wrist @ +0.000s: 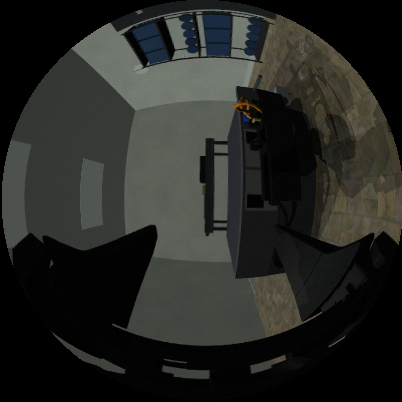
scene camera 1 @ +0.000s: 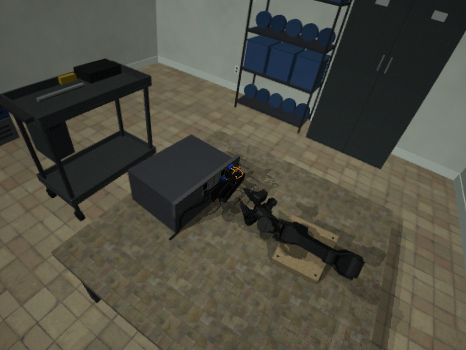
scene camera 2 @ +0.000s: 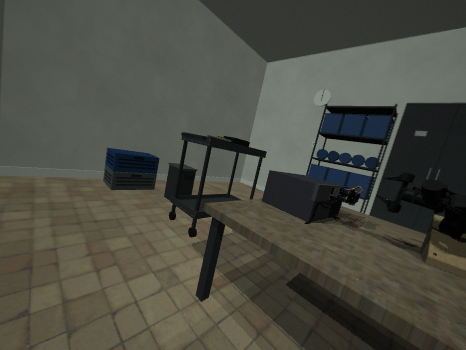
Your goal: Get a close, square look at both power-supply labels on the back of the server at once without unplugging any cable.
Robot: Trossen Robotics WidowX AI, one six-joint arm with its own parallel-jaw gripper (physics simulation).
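Pixels of known places: gripper, between the fingertips: (wrist: 216, 232) (scene camera 1: 241, 195) (scene camera 2: 379, 186); arm's base, origin of its link: (scene camera 1: 298, 231) (scene camera 2: 450, 229).
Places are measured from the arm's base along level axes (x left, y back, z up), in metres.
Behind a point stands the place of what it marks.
The dark grey server (scene camera 1: 180, 160) @(x 0.021, y -0.663, z 0.053 m) (scene camera 2: 290, 195) @(x 0.251, y -0.620, z -0.051 m) (wrist: 236, 185) @(x 0.029, y -0.547, z 0.053 m) lies on the table with its cabled back toward the arm. Orange cable loops (scene camera 1: 237, 172) @(x -0.113, y -0.401, z 0.037 m) (scene camera 2: 358, 190) @(x -0.075, y -0.382, z 0.046 m) (wrist: 244, 105) and a dark cable bundle (wrist: 287, 155) @(x -0.009, y -0.360, z 0.003 m) stick out from the back and cover part of it. My gripper (scene camera 1: 251, 201) (scene camera 2: 388, 191) (wrist: 216, 232) @(x 0.075, y -0.271, z 0.110 m) is open and empty, a short way off the server's back. The wrist view is turned sideways, with the server right of centre and its back seen at a steep slant. I cannot make out either power-supply label; the back is dark and partly hidden.
A black cable (scene camera 1: 185, 217) @(x 0.193, y -0.481, z -0.094 m) runs down to the table (scene camera 1: 200, 290) @(x 0.408, y -0.218, z -0.151 m) (scene camera 2: 320, 250) @(x 0.521, y -0.328, z -0.151 m) beside the server's near back corner. The arm stands on a wooden base (scene camera 1: 298, 260) @(x 0.071, y 0.060, z -0.086 m). A dark cart (scene camera 1: 148, 115) (scene camera 2: 202, 175) (wrist: 209, 190) stands beyond the server. Shelves and a cabinet (scene camera 1: 360, 90) stand by the wall.
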